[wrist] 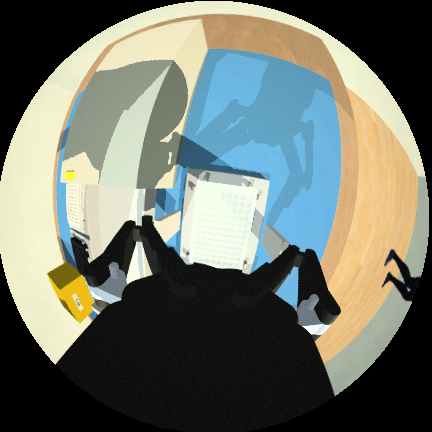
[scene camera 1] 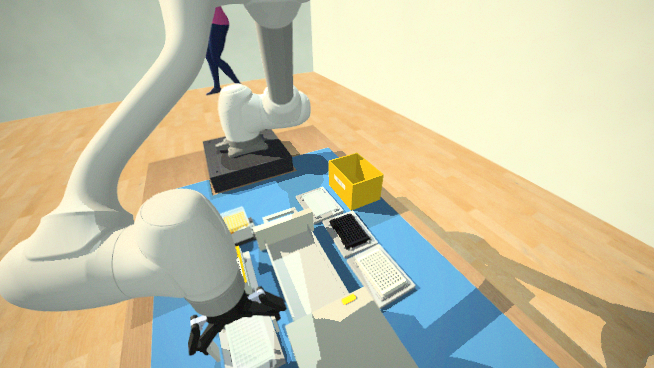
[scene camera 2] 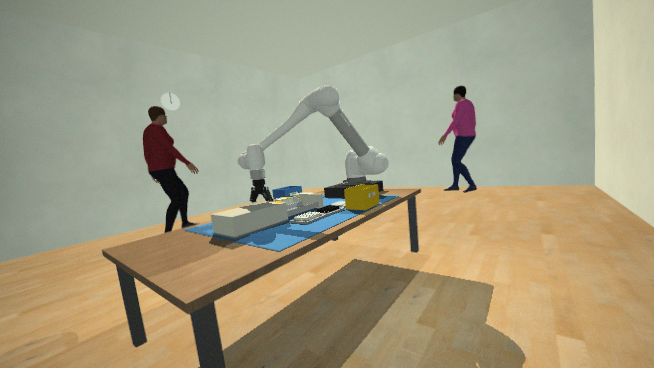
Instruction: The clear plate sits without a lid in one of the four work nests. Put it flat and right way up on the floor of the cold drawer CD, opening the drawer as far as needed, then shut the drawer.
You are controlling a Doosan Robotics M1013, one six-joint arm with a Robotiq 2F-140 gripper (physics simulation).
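Seen in the pictures: gripper, fingertip midpoint: [wrist: 221, 226] [scene camera 1: 248, 340]; arm's base, origin of the base link: [scene camera 1: 245, 144] [scene camera 2: 356, 183].
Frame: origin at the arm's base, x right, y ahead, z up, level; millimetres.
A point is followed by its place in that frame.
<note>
The clear plate [scene camera 1: 250, 340] {x 181, y 834, z -53 mm} [wrist: 222, 220] {x 186, y 839, z -52 mm} sits without a lid in a pale nest [wrist: 262, 192] {x 238, y 886, z -65 mm}, beside the grey-white cabinet [scene camera 1: 350, 332] {x -11, y 946, z 25 mm} [scene camera 2: 250, 219] {x -89, y 1108, z -10 mm} [wrist: 120, 110] {x 57, y 961, z 25 mm}. My gripper [scene camera 1: 245, 330] {x 187, y 827, z -63 mm} [scene camera 2: 262, 199] [wrist: 221, 226] {x 187, y 827, z -63 mm} is open and empty, above the plate, with one finger towards each long side in the wrist view; its exact height over the plate is hard to judge. The drawer [scene camera 1: 302, 265] {x -1, y 702, z -60 mm} [wrist: 111, 205] {x -20, y 830, z -59 mm} stands pulled out from the cabinet, and the visible part of its floor is bare. Its front panel [scene camera 1: 289, 227] {x -9, y 585, z -16 mm} carries a handle [scene camera 1: 280, 215] {x 1, y 531, z -6 mm}. A small yellow label [scene camera 1: 349, 299] {x -43, y 888, z 28 mm} [wrist: 70, 175] {x -33, y 885, z 29 mm} marks the cabinet.
Across the drawer stand a white perforated plate [scene camera 1: 382, 272] {x -188, y 832, z -52 mm} [wrist: 73, 205] {x -178, y 812, z -53 mm}, a black rack [scene camera 1: 349, 230] {x -187, y 658, z -51 mm} [wrist: 80, 252] {x -170, y 684, z -52 mm} and a pale nest [scene camera 1: 321, 202] {x -168, y 486, z -57 mm}. A yellow bin [scene camera 1: 367, 192] {x -322, y 558, z -16 mm} [scene camera 2: 361, 197] {x -369, y 558, z -5 mm} [wrist: 75, 295] {x -254, y 499, z -9 mm} stands beyond. Yellow-topped racks [scene camera 1: 235, 220] {x 137, y 492, z 0 mm} lie partly behind the arm. A blue box [scene camera 2: 287, 191] {x 259, y 533, z 25 mm} stands farther back.
</note>
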